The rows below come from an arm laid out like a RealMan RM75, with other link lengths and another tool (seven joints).
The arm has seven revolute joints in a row. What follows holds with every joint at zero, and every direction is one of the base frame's.
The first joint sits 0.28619 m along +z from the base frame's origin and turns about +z.
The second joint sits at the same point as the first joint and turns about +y.
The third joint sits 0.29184 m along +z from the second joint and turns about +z.
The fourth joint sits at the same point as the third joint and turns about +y.
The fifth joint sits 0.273 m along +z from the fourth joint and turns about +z.
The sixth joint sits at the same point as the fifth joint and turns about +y.
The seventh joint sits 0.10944 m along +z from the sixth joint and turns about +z.
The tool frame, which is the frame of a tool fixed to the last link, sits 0.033 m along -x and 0.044 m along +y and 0.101 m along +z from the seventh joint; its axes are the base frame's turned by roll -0.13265, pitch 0 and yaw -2.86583 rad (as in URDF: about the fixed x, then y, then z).
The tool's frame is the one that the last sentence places.
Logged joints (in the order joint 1, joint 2, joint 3, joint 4, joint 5, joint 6, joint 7), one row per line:
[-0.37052 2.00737 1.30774 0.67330 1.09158 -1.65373 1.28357]
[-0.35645 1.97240 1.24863 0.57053 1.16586 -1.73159 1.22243]
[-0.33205 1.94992 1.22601 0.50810 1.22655 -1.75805 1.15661]
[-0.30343 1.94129 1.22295 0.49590 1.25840 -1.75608 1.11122]
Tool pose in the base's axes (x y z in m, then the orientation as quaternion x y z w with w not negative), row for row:
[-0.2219 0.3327 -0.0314 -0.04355 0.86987 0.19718 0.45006]
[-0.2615 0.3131 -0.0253 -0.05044 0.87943 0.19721 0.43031]
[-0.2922 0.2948 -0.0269 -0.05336 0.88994 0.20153 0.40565]
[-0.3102 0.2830 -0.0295 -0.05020 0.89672 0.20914 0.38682]
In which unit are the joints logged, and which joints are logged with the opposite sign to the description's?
The joints are logged in radians. Opposite sign: joint 2, joint 6, joint 7.
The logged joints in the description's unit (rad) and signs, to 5 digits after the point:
[-0.37052 -2.00737 1.30774 0.67330 1.09158 1.65373 -1.28357]
[-0.35645 -1.97240 1.24863 0.57053 1.16586 1.73159 -1.22243]
[-0.33205 -1.94992 1.22601 0.50810 1.22655 1.75805 -1.15661]
[-0.30343 -1.94129 1.22295 0.49590 1.25840 1.75608 -1.11122]

